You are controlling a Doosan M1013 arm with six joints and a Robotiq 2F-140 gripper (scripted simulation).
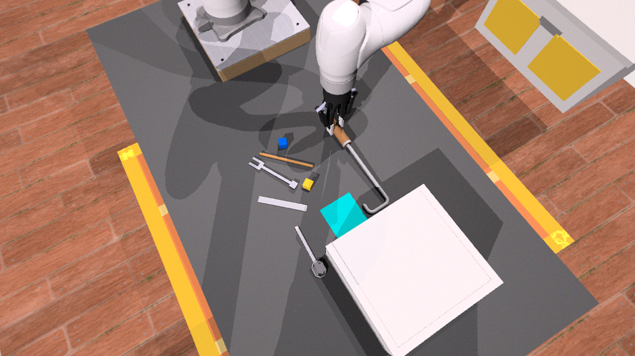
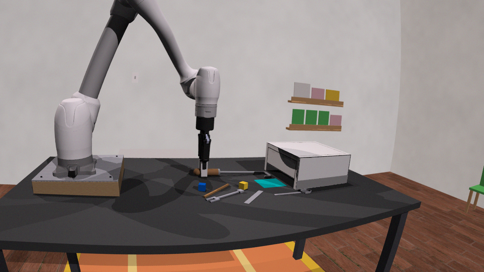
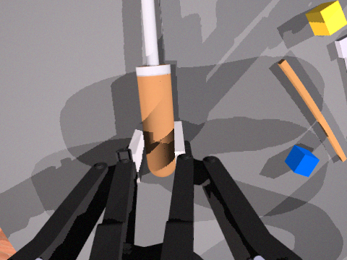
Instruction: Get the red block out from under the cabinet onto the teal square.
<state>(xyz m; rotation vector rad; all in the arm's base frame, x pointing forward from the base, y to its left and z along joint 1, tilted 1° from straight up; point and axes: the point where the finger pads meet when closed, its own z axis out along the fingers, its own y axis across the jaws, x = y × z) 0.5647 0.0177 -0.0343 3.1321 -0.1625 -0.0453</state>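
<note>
My gripper is now 240 mm short of the teal square, 160 mm to the left of it and 40 mm above it. From my hand the other things lie so: wooden stick 10 mm behind, 190 mm to the right, 30 mm below; then hook tool 130 mm ahead, 50 mm to the right, 30 mm below; then blue cube 60 mm behind, 160 mm to the right, 30 mm below.
</note>
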